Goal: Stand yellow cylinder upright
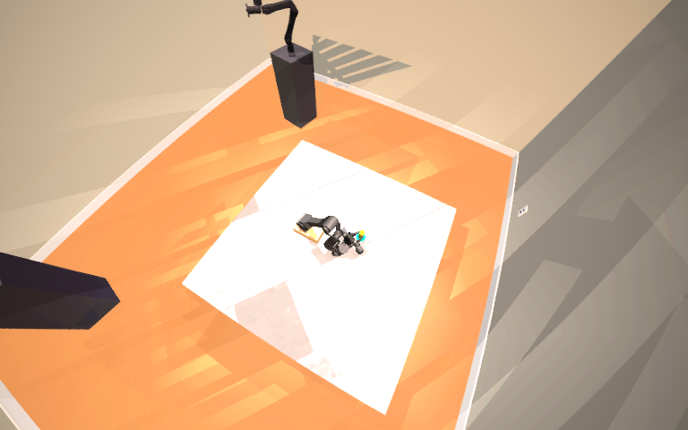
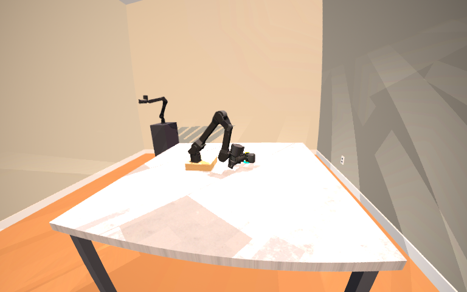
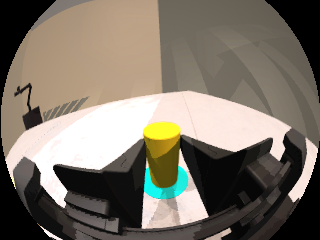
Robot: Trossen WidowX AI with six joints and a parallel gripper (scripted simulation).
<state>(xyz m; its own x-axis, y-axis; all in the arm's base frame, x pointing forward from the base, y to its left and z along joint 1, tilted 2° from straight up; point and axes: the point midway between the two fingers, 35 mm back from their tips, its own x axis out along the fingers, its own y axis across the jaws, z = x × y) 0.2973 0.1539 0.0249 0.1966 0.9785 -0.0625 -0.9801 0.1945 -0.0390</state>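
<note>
The yellow cylinder lies 20 mm below my gripper tip. Round my gripper tip: cyan circle 60 mm below.
</note>
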